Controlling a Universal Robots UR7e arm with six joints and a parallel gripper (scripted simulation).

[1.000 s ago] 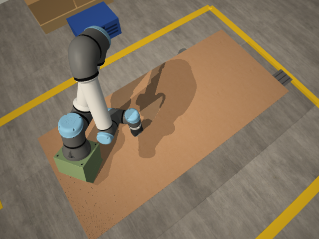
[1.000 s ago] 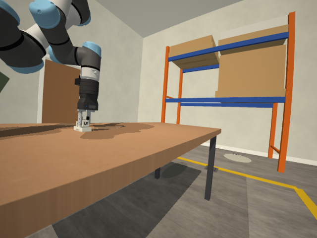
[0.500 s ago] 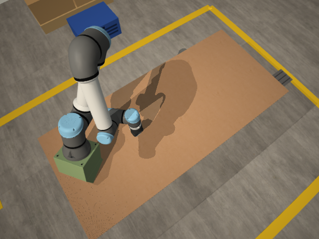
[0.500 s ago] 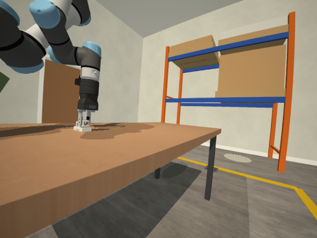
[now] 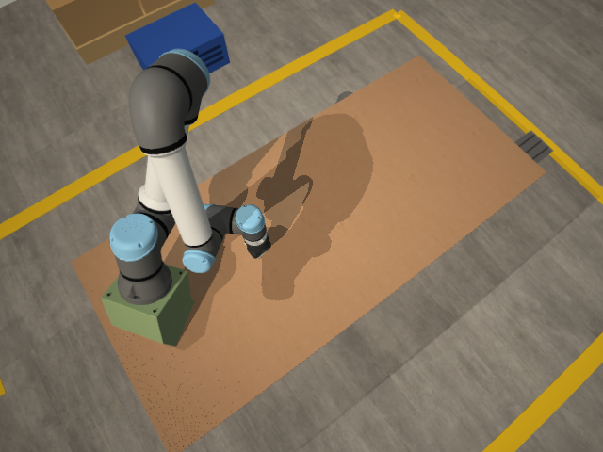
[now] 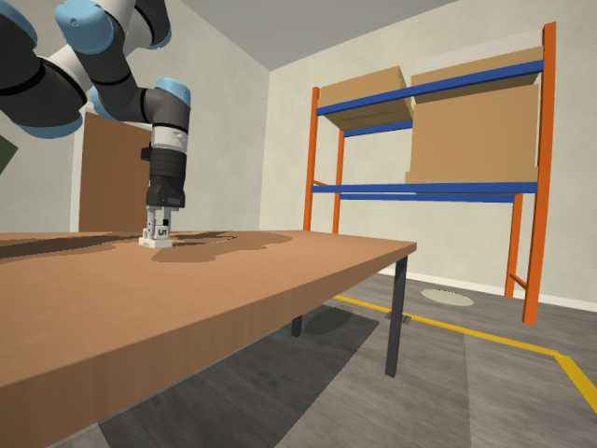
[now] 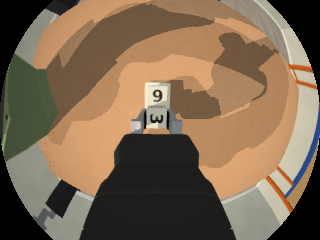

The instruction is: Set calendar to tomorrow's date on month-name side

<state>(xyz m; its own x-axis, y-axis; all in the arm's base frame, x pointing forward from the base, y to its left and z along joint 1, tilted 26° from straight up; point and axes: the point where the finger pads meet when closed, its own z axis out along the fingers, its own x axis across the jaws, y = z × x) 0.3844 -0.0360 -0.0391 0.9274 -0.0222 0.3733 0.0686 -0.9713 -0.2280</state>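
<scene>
Now: the white calendar tray 4 cm below my hand and 2 cm to the left of it.
</scene>
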